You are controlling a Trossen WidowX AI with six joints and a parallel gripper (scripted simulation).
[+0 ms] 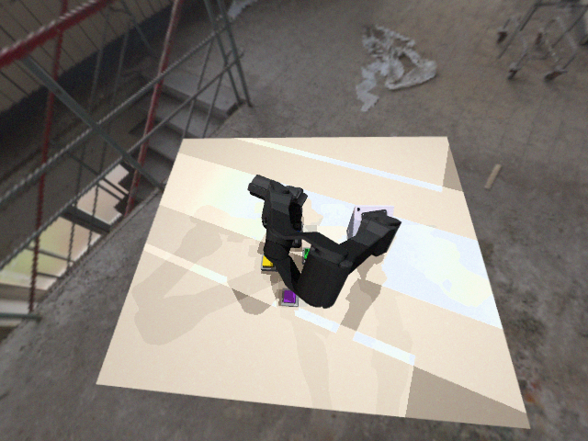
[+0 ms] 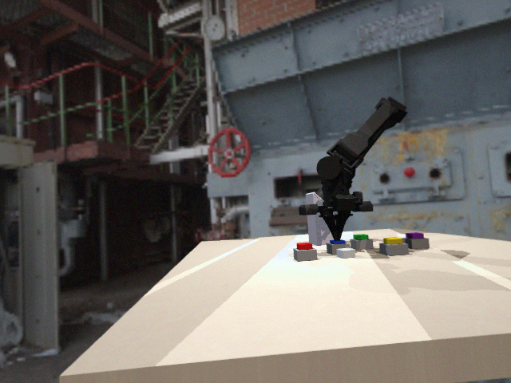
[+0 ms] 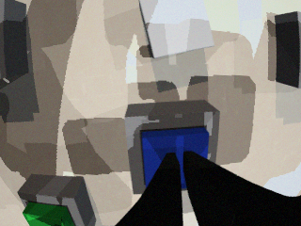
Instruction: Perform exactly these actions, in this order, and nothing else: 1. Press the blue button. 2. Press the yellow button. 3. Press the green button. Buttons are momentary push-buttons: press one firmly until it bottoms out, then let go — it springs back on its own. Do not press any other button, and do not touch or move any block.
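The blue button lies 1 cm below my gripper tip. From my gripper tip the other things lie so: green button (9 cm to the left, 4 cm behind); then white block (7 cm ahead, 2 cm below, 1 cm to the right); then red button (11 cm to the right, 4 cm ahead).
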